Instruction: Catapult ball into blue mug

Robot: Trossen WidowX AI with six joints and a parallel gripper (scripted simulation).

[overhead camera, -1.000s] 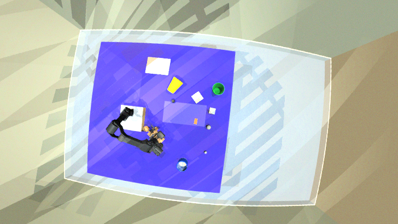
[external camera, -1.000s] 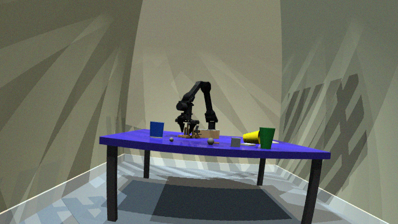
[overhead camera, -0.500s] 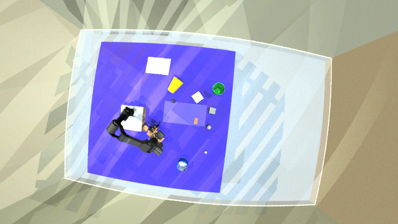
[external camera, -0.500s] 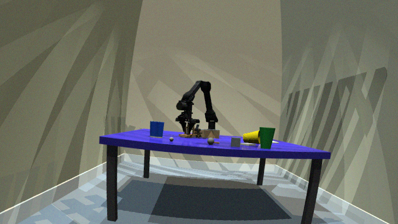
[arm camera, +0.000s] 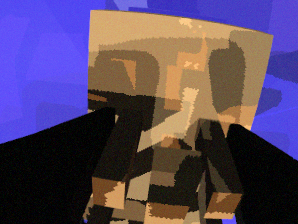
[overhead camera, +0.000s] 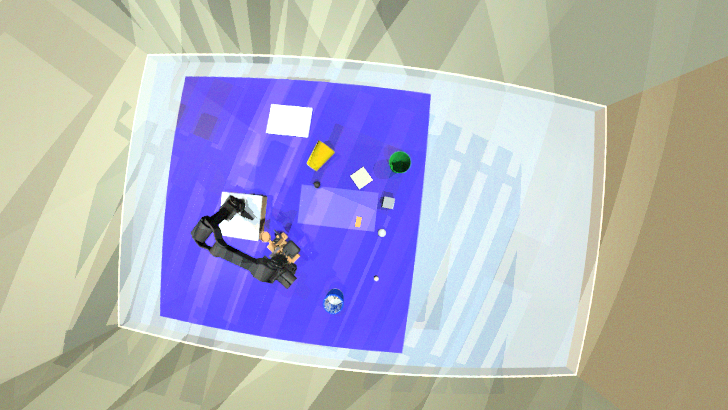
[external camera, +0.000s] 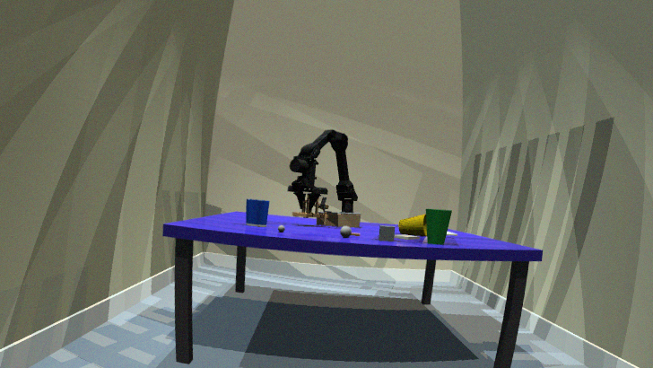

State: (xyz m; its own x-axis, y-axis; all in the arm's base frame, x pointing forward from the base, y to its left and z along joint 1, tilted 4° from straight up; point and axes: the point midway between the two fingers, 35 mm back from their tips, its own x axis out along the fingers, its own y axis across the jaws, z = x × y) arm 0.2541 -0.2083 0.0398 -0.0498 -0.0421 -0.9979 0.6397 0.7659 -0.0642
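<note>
Now: gripper tip 340 mm to the right of the black ball, 100 mm short of it and 60 mm above it. From my gripper tip the other things lie so: blue mug 230 mm ahead, 190 mm to the right, 40 mm below; then wooden catapult 60 mm to the left, 50 mm behind, 20 mm above; then catapult frame 50 mm above, 30 mm to the left, 30 mm behind.
</note>
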